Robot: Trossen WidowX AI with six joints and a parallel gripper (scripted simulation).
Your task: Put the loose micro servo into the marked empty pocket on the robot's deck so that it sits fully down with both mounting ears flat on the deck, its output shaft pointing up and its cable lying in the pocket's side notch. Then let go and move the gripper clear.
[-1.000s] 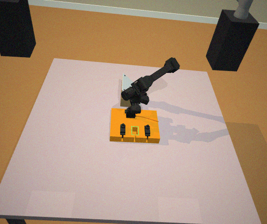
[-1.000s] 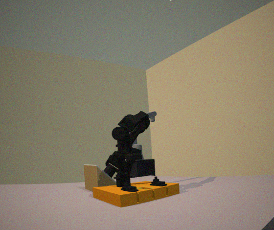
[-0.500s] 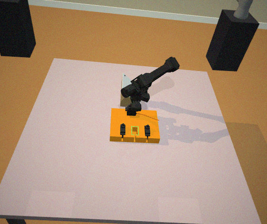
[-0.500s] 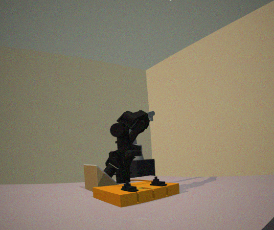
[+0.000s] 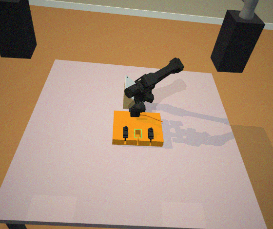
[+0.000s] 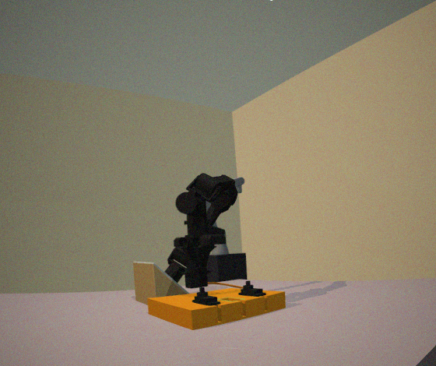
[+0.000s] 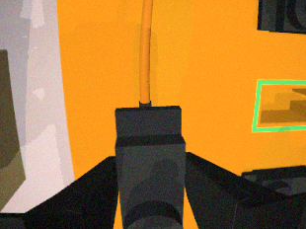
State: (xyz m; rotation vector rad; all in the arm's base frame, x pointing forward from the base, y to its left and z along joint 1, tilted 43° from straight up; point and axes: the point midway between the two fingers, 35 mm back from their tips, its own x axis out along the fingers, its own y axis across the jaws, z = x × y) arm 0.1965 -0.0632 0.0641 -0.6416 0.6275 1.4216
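My gripper tip is now 100 mm above the orange deck and 20 mm short of it.
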